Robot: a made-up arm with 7 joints.
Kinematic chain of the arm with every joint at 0, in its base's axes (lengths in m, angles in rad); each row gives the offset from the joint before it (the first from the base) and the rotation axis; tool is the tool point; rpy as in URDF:
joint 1: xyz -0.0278 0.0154 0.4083 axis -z
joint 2: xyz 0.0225 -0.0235 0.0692 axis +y
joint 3: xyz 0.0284 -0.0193 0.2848 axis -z
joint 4: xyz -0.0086 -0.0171 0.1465 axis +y
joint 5: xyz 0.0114 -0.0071 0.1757 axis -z
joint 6: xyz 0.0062 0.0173 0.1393 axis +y
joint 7: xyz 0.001 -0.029 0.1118 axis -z
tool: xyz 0.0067 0.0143 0.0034 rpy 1.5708 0 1.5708
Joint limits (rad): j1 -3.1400..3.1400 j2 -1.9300..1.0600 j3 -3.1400..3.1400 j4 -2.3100..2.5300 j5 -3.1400..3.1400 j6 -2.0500..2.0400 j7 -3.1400..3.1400
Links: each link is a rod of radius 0.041 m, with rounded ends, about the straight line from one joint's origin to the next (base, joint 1, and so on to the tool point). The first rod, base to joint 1, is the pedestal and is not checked.
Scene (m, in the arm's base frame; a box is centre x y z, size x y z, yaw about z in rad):
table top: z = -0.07
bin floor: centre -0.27 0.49 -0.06 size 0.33 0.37 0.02 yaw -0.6
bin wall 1: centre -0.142 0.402 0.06 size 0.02 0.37 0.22 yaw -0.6
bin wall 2: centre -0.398 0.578 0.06 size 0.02 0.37 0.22 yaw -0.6
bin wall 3: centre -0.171 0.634 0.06 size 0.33 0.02 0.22 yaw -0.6
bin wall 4: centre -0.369 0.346 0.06 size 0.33 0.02 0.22 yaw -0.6
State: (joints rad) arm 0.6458 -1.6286 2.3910 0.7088 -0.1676 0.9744 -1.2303
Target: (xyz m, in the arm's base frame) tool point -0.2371 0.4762 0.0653
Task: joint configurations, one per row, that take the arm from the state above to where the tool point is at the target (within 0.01 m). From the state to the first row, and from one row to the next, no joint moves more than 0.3 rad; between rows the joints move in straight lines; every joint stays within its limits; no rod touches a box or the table.
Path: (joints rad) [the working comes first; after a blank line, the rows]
Joints at the target: 1.3396 -1.7253 2.9235 0.9026 -0.0189 1.0775 -1.2366
Straight joint move there: touches bin wall 2, bin wall 4.

1: 0.9071 -1.3962 2.6419 0.7281 -0.3561 1.0739 -1.1006
2: 1.1259 -1.3449 2.7843 0.9655 -0.1921 1.1784 -1.1579
3: 1.3447 -1.2936 2.9268 1.2029 -0.0281 1.2830 -1.2153
4: 1.3421 -1.5094 2.9252 1.0528 -0.0235 1.1803 -1.2259
5: 1.3396 -1.7253 2.9235 0.9026 -0.0189 1.0775 -1.2366

